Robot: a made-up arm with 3 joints.
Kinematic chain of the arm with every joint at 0, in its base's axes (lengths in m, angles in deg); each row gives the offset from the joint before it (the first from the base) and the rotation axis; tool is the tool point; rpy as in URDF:
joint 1: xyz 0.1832 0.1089 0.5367 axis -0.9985 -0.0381 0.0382
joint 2: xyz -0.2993 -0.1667 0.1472 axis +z
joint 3: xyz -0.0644 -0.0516 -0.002 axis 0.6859 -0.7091 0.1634
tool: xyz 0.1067 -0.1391 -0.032 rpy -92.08 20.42 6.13
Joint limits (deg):
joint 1: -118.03..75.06
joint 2: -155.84..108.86
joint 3: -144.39..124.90
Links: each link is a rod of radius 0.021 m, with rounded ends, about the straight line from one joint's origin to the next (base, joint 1, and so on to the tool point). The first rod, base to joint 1, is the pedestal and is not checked.
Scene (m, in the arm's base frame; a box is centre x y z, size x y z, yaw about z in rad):
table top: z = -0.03
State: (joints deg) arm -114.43 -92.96 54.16
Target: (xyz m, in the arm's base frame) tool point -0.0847 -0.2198 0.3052
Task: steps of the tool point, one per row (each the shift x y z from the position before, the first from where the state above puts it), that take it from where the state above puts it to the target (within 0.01 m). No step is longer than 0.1 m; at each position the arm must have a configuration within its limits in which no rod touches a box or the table.
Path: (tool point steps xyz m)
1: 0.0059 -0.0112 -0.0179
2: 0.0080 -0.0184 -0.0184
3: 0.0113 -0.0261 -0.0178
4: 0.0157 -0.0337 -0.0151
5: 0.0214 -0.0408 -0.0098
6: 0.0280 -0.0458 -0.0010
7: 0.0345 -0.0480 0.0110
8: 0.0398 -0.0458 0.0254
9: 0.0428 -0.0386 0.0407

